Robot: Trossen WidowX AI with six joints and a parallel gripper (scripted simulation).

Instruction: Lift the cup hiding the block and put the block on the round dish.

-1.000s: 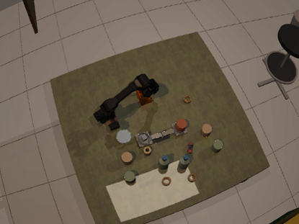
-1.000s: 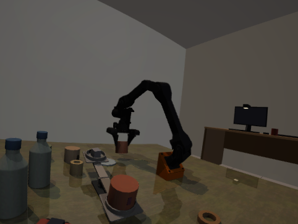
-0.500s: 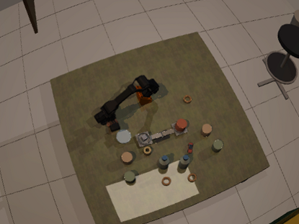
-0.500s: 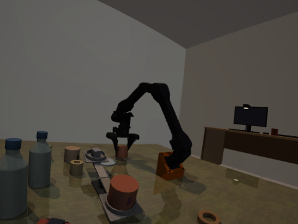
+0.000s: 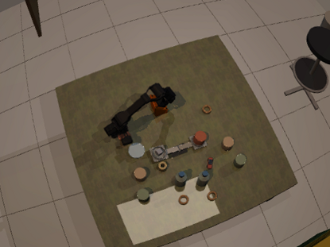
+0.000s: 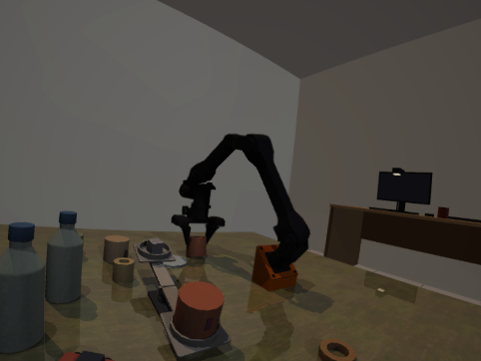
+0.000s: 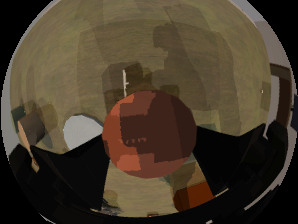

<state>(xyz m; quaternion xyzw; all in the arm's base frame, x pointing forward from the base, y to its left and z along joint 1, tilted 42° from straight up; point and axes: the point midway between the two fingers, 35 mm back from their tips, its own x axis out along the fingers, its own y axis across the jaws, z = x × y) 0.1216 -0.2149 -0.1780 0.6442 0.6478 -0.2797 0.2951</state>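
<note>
My gripper tip is now 20 mm to the left of the cup. The rest, counted from my gripper tip: small red object 340 mm ahead, 420 mm to the left, 30 mm below; then bluish block 190 mm ahead, 150 mm to the left, 40 mm above; then round dish 100 mm ahead, 40 mm to the left, 40 mm below.
</note>
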